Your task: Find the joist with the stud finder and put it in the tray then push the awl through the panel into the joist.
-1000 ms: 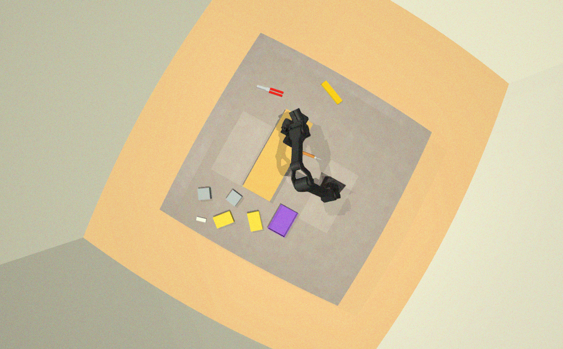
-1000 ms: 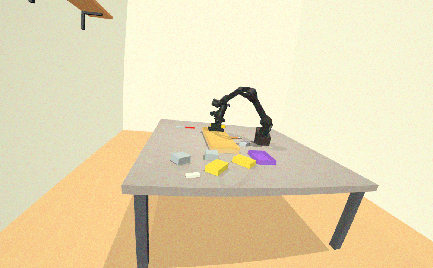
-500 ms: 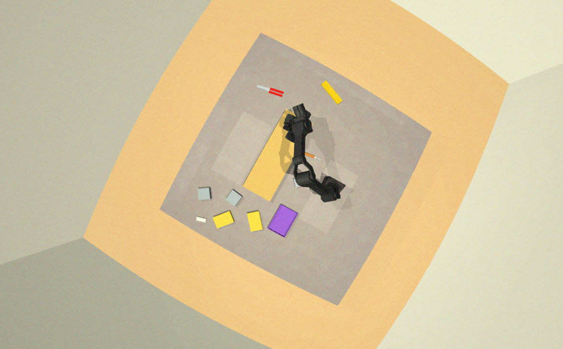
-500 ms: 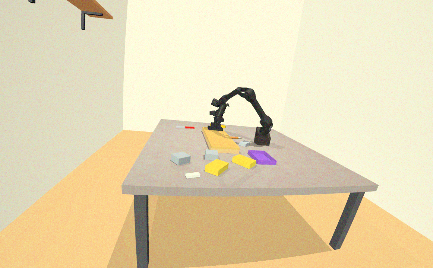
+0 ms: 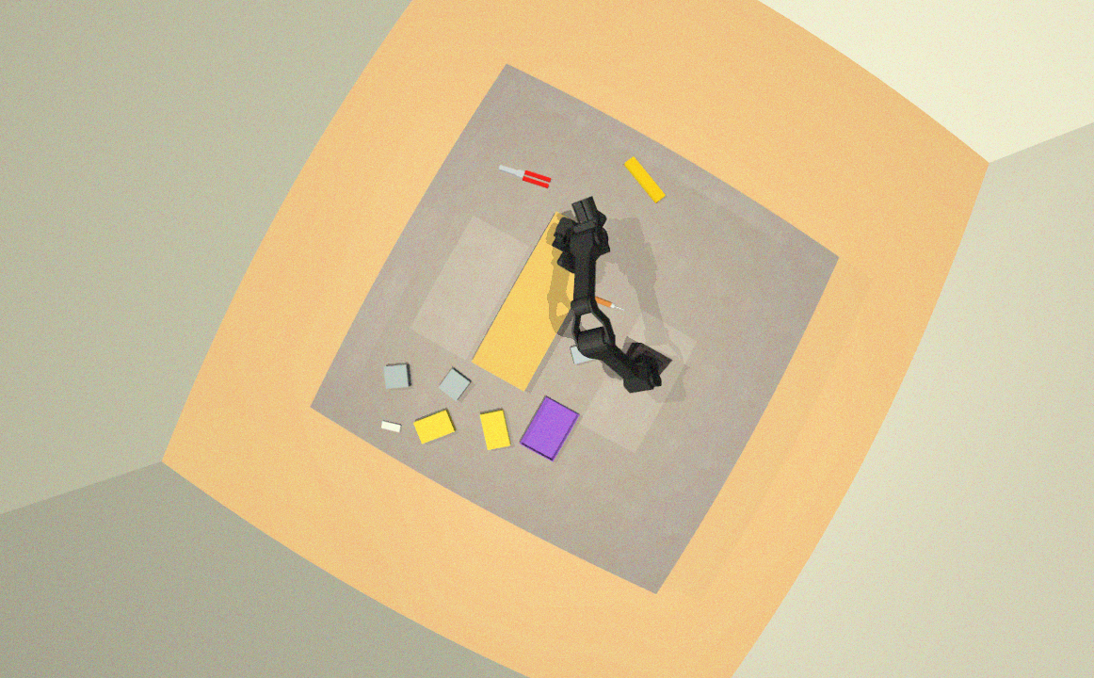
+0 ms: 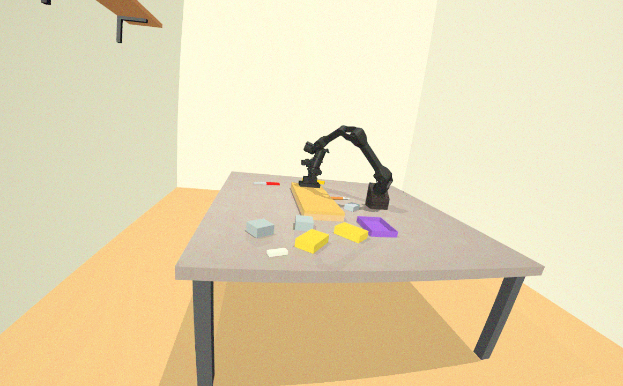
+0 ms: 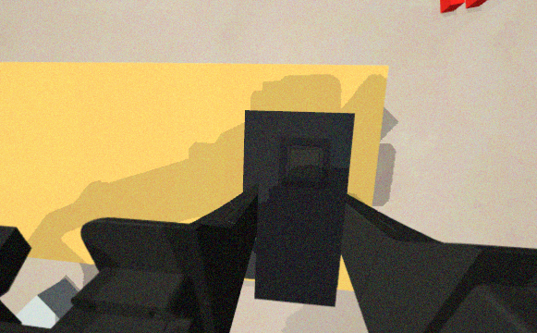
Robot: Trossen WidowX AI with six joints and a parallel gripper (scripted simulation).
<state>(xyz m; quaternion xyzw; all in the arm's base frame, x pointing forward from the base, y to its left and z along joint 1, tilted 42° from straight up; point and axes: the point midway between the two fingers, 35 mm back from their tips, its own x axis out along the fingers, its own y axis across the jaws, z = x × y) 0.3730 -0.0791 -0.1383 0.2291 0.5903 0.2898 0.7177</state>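
My gripper tip is 290 mm past the purple tray, 490 mm to the right of it and 50 mm above it. From my gripper tip the other things lie so: stud finder 10 mm ahead, 20 mm above; then yellow bar 50 mm behind, 320 mm to the right, 60 mm below; then awl 200 mm behind, 70 mm to the left, 60 mm below.
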